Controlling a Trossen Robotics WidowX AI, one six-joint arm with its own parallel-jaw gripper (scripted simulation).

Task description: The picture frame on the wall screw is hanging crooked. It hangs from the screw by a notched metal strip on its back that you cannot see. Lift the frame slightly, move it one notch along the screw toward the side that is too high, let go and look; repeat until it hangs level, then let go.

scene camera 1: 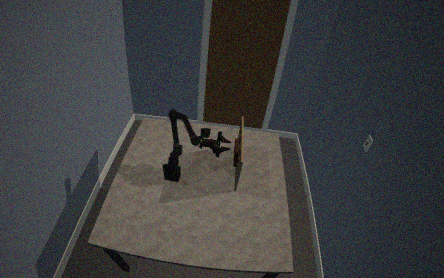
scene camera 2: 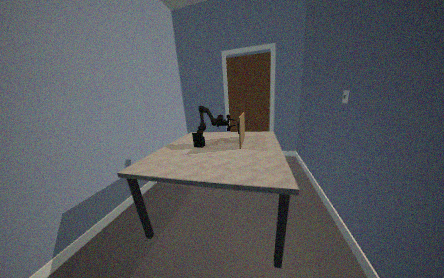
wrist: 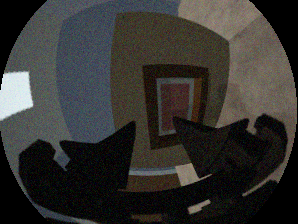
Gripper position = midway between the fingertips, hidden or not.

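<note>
Wrist view: wall panel (wrist: 138,40), picture frame (wrist: 180,90), the gripper (wrist: 154,121).
</note>
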